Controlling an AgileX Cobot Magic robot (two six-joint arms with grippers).
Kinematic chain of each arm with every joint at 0, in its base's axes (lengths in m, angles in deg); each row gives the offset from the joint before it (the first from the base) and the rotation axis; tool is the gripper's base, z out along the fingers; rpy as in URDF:
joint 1: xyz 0 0 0.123 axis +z
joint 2: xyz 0 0 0 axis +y
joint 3: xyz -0.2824 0 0.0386 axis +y
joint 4: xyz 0.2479 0 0.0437 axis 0.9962 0 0.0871
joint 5: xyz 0 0 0 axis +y
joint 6: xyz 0.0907 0 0.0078 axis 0.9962 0 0.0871
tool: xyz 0 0 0 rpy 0 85 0
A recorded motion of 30 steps. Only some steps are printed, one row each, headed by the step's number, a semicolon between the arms.
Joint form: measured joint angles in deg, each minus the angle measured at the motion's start. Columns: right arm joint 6, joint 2, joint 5, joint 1, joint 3, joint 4; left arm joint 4, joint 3, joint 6, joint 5, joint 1, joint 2.
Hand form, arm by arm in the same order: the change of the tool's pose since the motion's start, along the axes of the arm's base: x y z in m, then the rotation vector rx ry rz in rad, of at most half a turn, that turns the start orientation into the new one. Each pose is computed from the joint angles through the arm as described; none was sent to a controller.
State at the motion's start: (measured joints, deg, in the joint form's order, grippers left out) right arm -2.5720 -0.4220 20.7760 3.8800 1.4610 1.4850; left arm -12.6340 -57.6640 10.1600 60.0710 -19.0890 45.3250
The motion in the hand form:
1: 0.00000 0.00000 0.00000 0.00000 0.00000 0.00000; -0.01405 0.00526 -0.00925 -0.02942 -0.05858 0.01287
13: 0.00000 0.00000 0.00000 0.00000 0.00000 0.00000; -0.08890 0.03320 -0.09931 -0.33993 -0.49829 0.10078
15: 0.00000 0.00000 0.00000 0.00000 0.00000 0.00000; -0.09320 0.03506 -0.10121 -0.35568 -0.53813 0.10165
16: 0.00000 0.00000 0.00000 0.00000 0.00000 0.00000; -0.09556 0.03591 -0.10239 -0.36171 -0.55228 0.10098
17: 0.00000 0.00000 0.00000 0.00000 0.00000 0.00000; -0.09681 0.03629 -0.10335 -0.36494 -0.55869 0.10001
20: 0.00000 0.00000 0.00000 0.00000 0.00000 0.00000; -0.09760 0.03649 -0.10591 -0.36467 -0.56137 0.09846
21: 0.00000 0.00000 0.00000 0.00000 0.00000 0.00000; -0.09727 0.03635 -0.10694 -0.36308 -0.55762 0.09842
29: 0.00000 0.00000 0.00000 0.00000 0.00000 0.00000; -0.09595 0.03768 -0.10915 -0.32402 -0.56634 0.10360
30: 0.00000 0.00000 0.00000 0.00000 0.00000 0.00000; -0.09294 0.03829 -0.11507 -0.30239 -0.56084 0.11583
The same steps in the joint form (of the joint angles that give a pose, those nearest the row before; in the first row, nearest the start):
1: 0.00 0.00 0.00 0.00 0.00 0.00; -0.20 4.48 -0.10 -3.52 0.00 -4.79
13: 0.00 0.00 0.00 0.00 0.00 0.00; -6.05 36.01 -0.84 -29.28 0.00 -41.34
15: 0.00 0.00 0.00 0.00 0.00 0.00; -6.19 36.88 -0.62 -30.30 0.00 -43.64
16: 0.00 0.00 0.00 0.00 0.00 0.00; -6.20 37.23 -0.62 -30.39 0.00 -44.79
17: 0.00 0.00 0.00 0.00 0.00 0.00; -6.26 37.46 -0.58 -30.39 0.00 -45.43
20: 0.00 0.00 0.00 0.00 0.00 0.00; -6.32 37.98 -0.43 -30.33 0.00 -46.11
21: 0.00 0.00 0.00 0.00 0.00 0.00; -6.32 38.16 -0.44 -30.27 0.00 -46.12
29: 0.00 0.00 0.00 0.00 0.00 0.00; -4.01 38.44 -0.53 -30.14 0.00 -46.11
30: 0.00 0.00 0.00 0.00 0.00 0.00; -2.20 39.61 -1.37 -30.65 0.00 -46.11

